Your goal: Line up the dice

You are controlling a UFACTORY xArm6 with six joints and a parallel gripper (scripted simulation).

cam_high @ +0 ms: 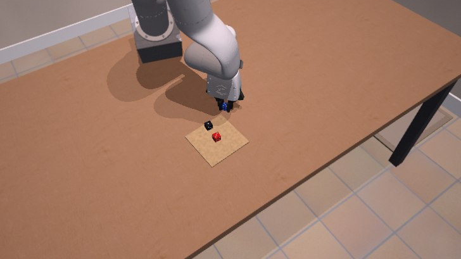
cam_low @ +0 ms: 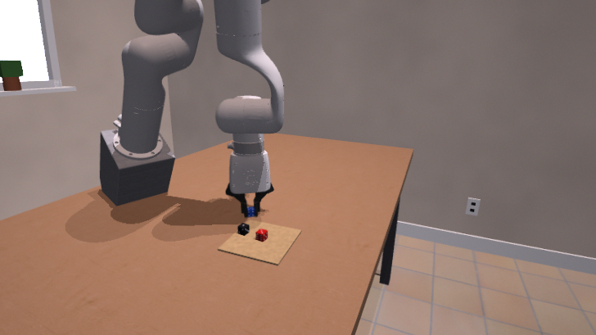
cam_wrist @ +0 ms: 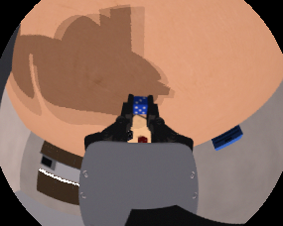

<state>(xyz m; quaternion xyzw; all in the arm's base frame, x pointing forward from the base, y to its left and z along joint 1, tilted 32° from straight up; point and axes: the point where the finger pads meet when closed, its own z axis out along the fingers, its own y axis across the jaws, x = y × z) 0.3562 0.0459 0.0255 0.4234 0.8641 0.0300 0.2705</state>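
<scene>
My hand is 80 mm short of the red die, 100 mm to the left of it and 10 mm above it. The rest, counted from my hand: black die: 30 mm ahead, 90 mm to the right, 10 mm below; then tan mat: 80 mm ahead, 100 mm to the right, 20 mm below; then blue die: 10 mm below.
</scene>
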